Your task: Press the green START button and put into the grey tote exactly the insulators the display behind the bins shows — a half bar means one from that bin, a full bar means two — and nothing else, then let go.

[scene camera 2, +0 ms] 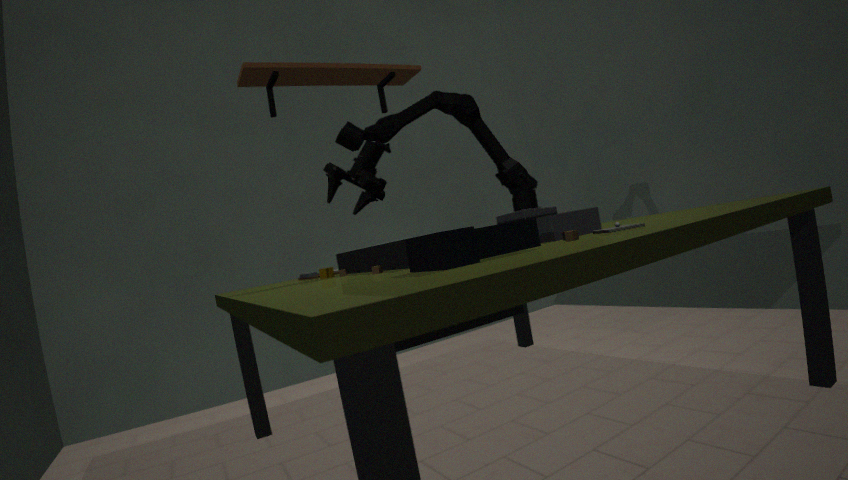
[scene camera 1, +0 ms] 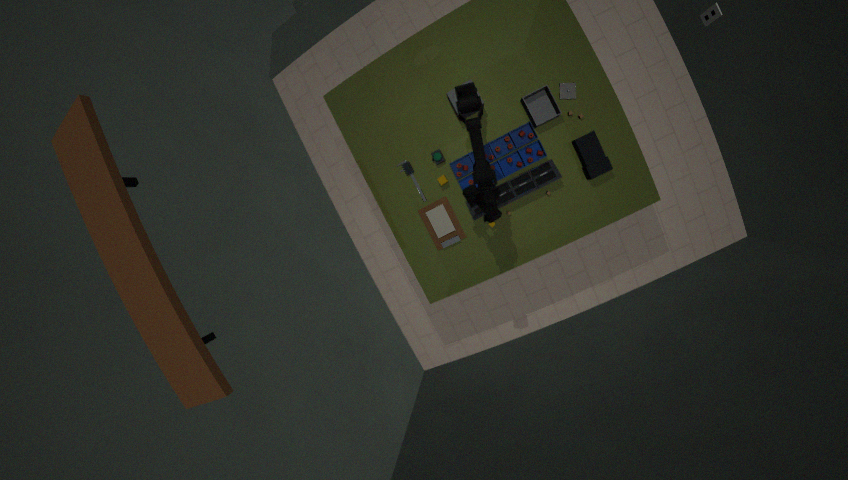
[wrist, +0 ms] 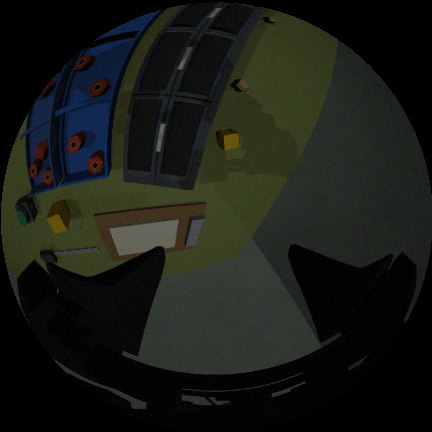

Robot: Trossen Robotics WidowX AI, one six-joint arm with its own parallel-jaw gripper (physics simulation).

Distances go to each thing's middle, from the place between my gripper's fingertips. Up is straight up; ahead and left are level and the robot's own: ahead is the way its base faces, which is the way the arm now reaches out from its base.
Right now the dark display (scene camera 2: pixel 392 256) is 50 mm behind my hand, 190 mm to the left of it and 150 mm below it. Also, from my hand: black box (scene camera 2: pixel 445 250): 100 mm behind, 590 mm to the left, 150 mm below; grey tote (scene camera 2: pixel 550 228): 390 mm behind, 420 mm to the left, 150 mm below.
